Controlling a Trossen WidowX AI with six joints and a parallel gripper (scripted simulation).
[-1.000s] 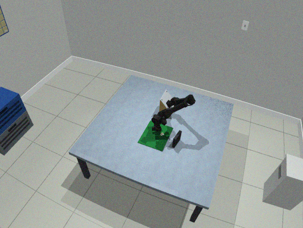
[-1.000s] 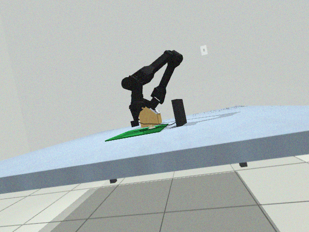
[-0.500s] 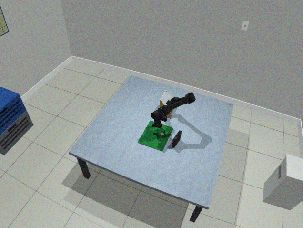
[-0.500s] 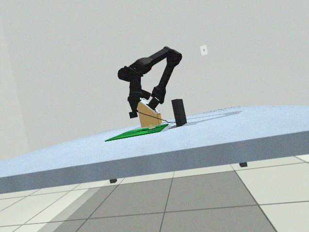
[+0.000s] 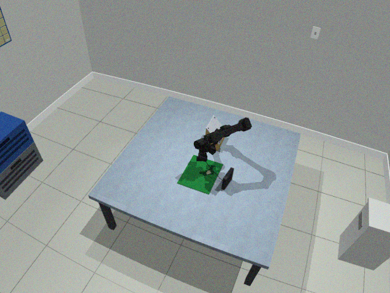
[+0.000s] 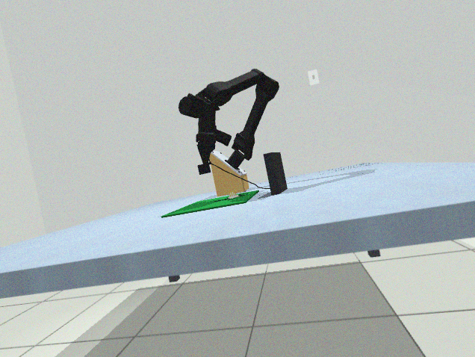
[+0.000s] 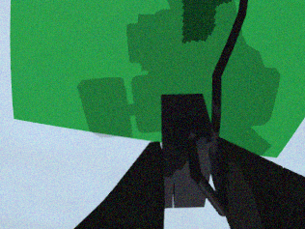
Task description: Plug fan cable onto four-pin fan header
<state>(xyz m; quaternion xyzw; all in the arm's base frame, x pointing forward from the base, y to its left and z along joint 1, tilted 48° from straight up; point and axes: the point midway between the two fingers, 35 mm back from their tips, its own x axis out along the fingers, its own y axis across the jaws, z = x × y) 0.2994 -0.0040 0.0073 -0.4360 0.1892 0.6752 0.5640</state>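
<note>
The green board is 140 mm below my gripper tip, 30 mm to the left of it and 30 mm ahead of it. From my gripper tip the other things lie so: black fan: 220 mm to the left, 60 mm below, 30 mm ahead; then black fan plug: 10 mm to the right; then white four-pin header: 120 mm below, 80 mm to the left.
</note>
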